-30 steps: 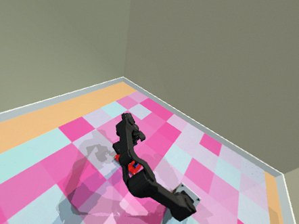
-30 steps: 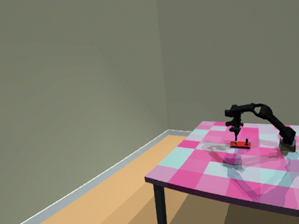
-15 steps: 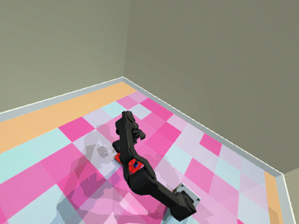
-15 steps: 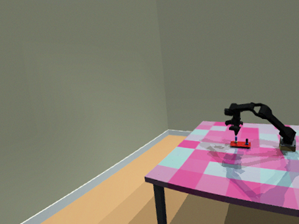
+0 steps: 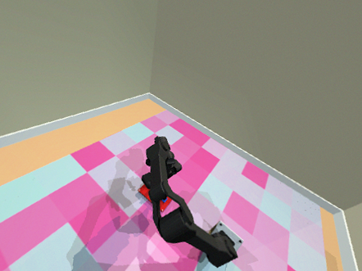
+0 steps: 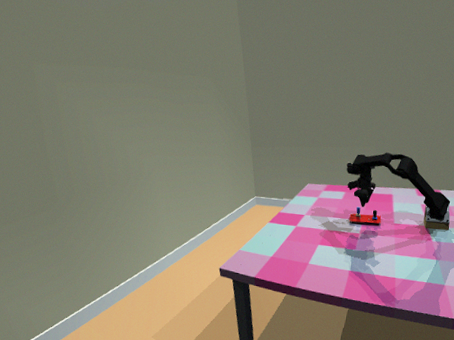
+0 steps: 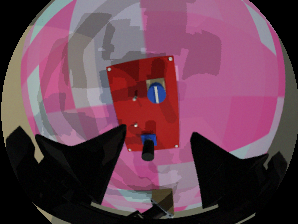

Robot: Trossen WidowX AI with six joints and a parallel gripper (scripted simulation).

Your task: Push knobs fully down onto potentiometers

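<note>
My gripper tip is 3 cm short of the blue knob and 3 cm above it.
</note>
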